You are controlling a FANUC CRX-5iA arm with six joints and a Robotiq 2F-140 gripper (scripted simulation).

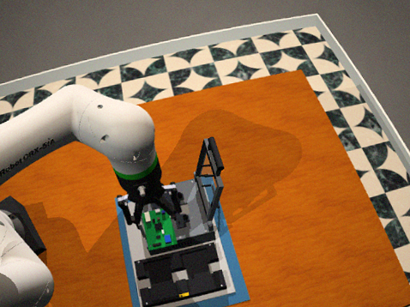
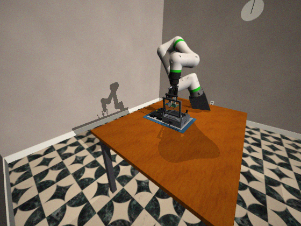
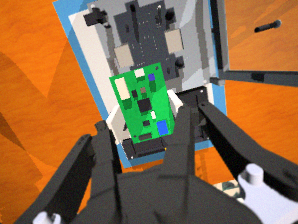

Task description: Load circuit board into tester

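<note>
My gripper is now 14 cm to the right of the latch hook, 6 cm above it and 3 cm past it. Round my hand: tester lid (15 cm ahead, 7 cm to the left, 3 cm above); green circuit board (2 cm below).
</note>
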